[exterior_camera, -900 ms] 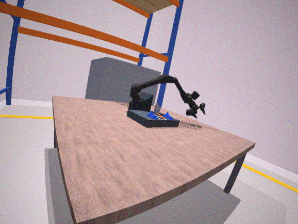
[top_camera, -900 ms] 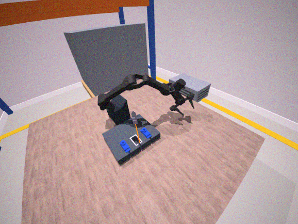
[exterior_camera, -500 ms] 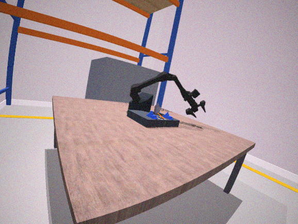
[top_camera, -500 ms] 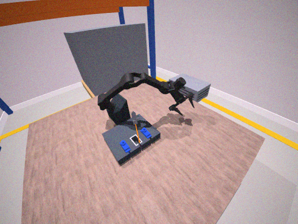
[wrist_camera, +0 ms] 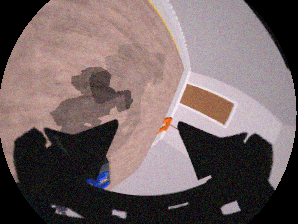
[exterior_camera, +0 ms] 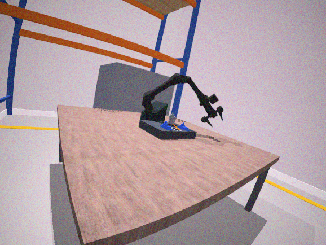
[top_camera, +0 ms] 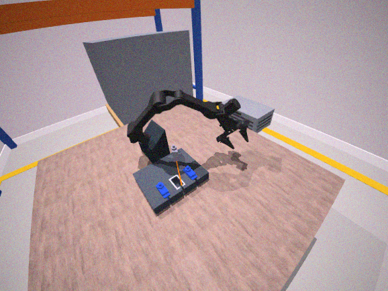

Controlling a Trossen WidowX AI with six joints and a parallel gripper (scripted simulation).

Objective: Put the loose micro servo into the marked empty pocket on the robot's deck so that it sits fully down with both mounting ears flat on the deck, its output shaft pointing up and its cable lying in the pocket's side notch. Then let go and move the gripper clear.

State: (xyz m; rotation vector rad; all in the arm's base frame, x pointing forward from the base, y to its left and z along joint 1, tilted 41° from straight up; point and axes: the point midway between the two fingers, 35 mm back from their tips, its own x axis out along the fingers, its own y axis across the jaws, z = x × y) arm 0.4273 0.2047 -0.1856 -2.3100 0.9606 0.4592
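Right now the dark grey deck is 230 mm behind my gripper tip, 310 mm to the right of it and 90 mm below it.
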